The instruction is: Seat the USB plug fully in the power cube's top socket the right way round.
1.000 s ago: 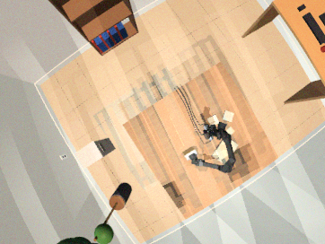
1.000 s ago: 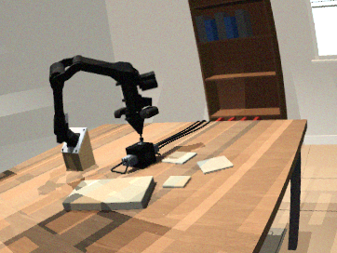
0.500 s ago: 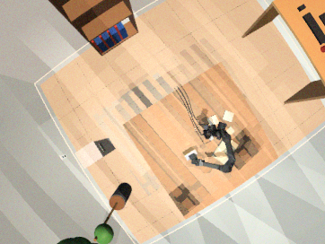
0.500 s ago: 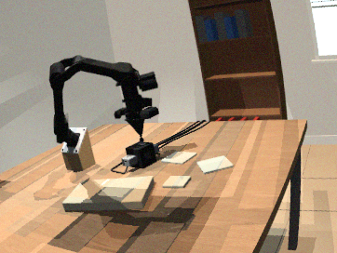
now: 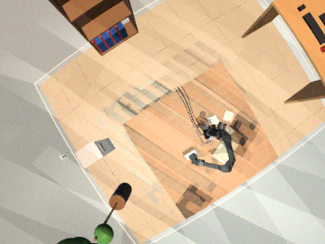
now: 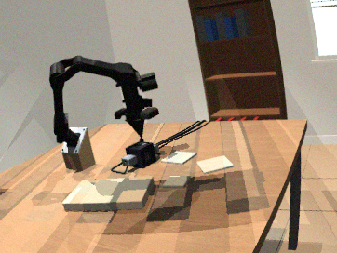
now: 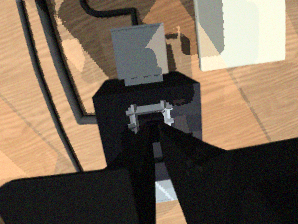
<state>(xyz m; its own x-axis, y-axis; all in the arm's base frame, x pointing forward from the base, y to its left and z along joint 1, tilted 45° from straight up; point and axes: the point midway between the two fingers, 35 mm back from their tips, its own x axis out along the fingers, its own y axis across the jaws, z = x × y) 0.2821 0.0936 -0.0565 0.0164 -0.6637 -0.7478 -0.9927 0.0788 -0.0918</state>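
Now: the dark USB plug 20 mm below my gripper tip. The rest, counted from my gripper tip: silver-framed socket: 40 mm below; flat white slab: 60 mm ahead, 290 mm to the right, 100 mm below.
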